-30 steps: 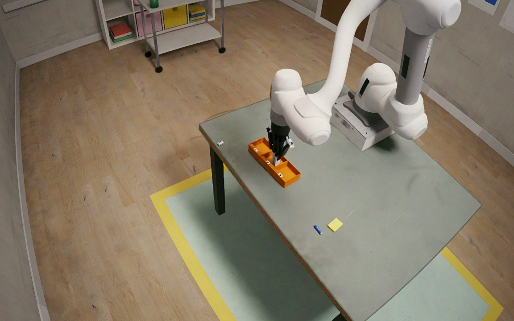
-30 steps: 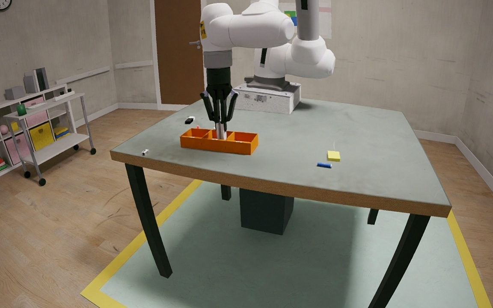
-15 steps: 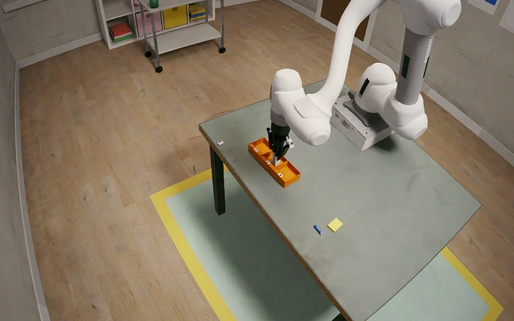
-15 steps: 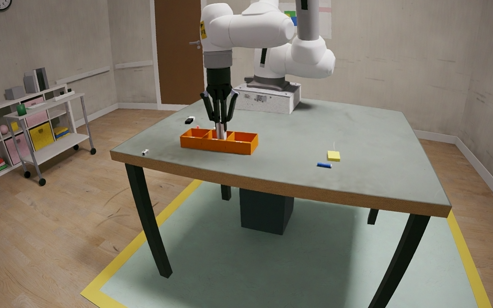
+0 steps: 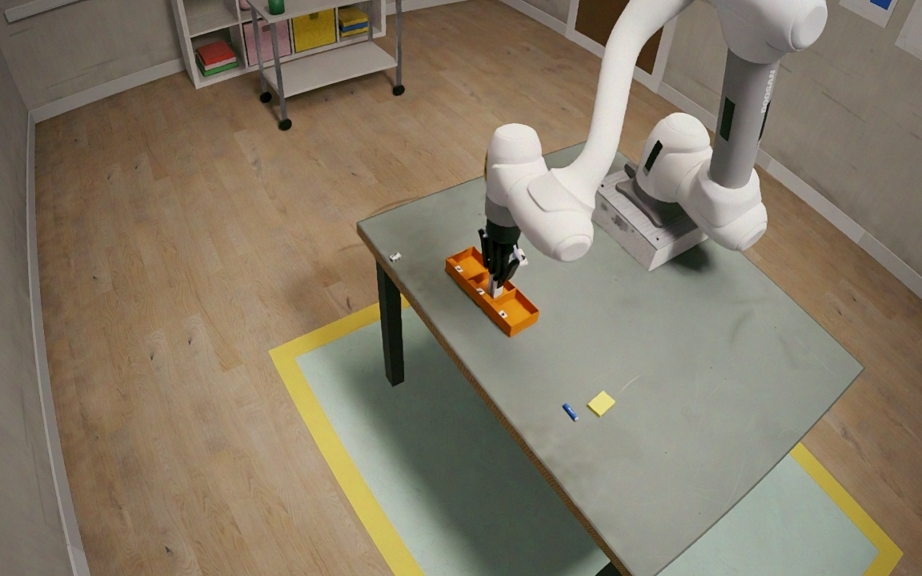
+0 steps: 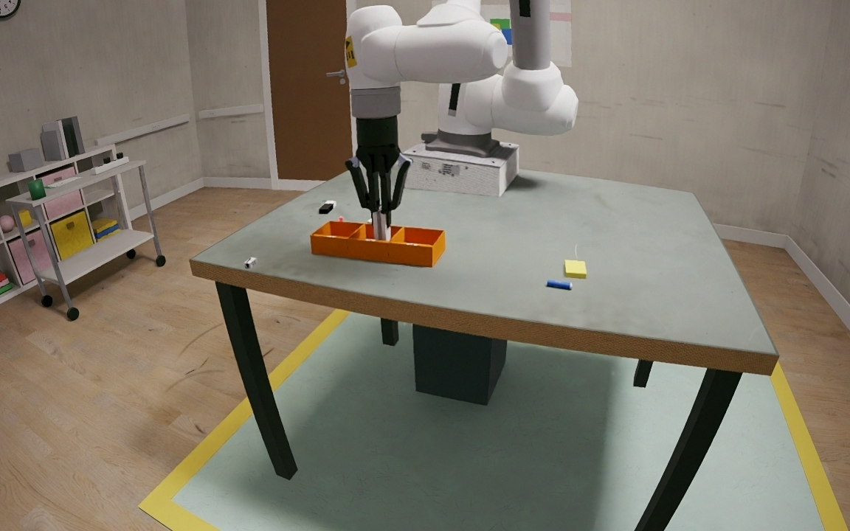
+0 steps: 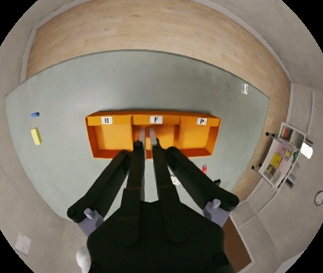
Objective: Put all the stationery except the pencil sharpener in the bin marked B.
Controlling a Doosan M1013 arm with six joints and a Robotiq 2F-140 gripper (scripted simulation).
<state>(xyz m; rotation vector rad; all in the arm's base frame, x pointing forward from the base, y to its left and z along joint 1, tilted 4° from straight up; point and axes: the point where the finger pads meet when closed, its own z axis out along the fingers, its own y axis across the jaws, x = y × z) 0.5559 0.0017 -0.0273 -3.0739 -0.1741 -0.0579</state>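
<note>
The orange bin is 3 cm below my hand and 1 cm to the right of it. The rest, counted from my hand: white pencil sharpener 23 cm to the right, 14 cm ahead, 4 cm below; red piece 17 cm to the right, 11 cm behind, 5 cm below; flat white piece 14 cm behind, 8 cm to the right, 5 cm below.
</note>
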